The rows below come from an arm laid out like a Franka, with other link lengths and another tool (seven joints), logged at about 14 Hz.
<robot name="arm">
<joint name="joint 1" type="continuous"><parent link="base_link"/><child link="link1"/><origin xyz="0 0 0.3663" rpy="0 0 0"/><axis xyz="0 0 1"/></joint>
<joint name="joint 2" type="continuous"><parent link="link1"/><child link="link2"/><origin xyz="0 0 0" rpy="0 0 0"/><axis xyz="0 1 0"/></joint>
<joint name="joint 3" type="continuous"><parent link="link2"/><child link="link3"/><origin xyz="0 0 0.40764" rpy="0 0 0"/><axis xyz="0 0 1"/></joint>
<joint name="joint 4" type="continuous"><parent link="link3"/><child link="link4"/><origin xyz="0.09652 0 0" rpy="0 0 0"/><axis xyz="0 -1 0"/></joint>
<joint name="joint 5" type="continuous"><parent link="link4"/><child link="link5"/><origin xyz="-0.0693 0 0.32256" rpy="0 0 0"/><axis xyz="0 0 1"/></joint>
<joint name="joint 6" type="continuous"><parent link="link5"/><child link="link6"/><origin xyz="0 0 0" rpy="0 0 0"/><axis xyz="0 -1 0"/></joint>
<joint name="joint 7" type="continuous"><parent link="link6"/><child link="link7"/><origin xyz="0.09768 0 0" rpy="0 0 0"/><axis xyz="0 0 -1"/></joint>
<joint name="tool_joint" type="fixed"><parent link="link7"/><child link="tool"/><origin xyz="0.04 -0.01 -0.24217" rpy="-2.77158 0 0.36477"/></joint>
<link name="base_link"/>
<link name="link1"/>
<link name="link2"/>
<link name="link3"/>
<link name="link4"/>
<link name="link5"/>
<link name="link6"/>
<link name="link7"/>
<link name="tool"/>
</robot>
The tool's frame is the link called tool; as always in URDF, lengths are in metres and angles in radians. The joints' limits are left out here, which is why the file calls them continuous.
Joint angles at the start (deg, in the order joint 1, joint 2, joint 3, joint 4, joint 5, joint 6, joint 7):
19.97, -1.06, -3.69, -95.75, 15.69, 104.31, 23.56
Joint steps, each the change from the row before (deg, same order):
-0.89, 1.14, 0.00, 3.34, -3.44, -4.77, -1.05
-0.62, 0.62, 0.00, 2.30, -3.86, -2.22, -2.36
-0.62, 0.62, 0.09, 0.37, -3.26, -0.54, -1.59
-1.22, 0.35, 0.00, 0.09, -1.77, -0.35, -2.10
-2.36, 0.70, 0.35, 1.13, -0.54, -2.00, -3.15
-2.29, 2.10, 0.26, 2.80, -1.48, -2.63, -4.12
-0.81, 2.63, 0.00, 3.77, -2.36, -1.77, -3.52
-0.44, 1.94, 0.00, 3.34, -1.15, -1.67, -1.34
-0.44, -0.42, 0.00, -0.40, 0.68, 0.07, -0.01
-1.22, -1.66, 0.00, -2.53, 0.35, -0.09, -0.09
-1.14, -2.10, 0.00, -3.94, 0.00, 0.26, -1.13
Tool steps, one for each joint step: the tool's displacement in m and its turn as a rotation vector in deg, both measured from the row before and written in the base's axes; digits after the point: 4 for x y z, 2 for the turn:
0.0019, -0.0173, 0.0024, -4.04, 1.12, 1.48
0.0064, -0.0175, 0.0063, -4.04, -1.00, 2.20
0.0064, -0.0159, -0.0047, -3.51, -0.29, 1.16
0.0052, -0.0173, -0.0034, -2.04, -0.02, 0.93
0.0032, -0.0201, -0.0028, -1.08, 1.21, 1.24
0.0109, -0.0220, -0.0049, -2.05, 1.46, 2.19
0.0170, -0.0129, -0.0007, -2.64, 0.24, 2.71
0.0113, -0.0067, 0.0025, -1.30, 0.13, 0.83
-0.0024, -0.0023, 0.0012, 0.71, 0.00, -0.40
-0.0130, -0.0135, -0.0030, 0.32, 1.01, -1.14
-0.0178, -0.0134, -0.0090, -0.03, 1.62, -0.02

